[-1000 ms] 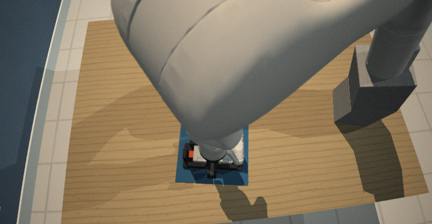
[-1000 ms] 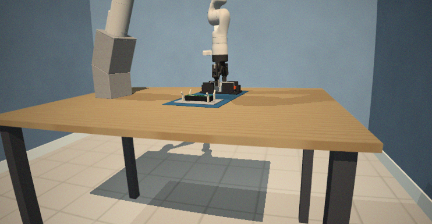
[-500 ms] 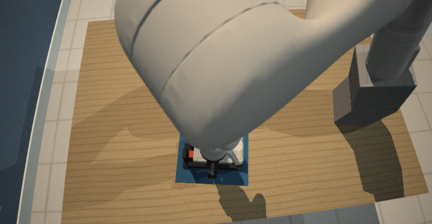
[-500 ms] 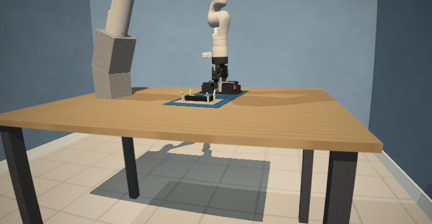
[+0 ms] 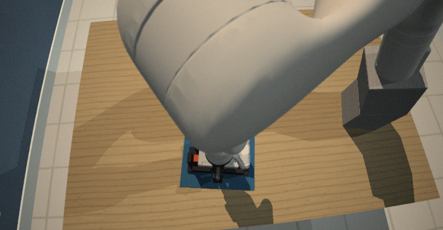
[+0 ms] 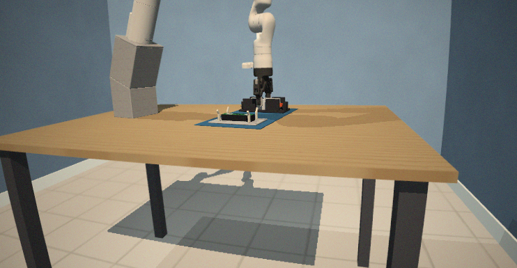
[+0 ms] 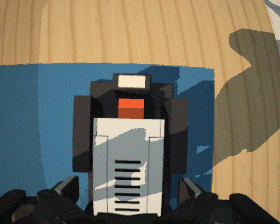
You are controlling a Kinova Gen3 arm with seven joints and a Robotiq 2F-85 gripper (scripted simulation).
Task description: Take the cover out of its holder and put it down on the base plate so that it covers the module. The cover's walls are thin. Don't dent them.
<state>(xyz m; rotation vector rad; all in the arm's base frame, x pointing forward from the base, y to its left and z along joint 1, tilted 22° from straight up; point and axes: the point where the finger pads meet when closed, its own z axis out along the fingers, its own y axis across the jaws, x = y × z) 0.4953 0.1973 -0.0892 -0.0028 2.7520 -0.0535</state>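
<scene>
My gripper is now right at the white cover.
</scene>
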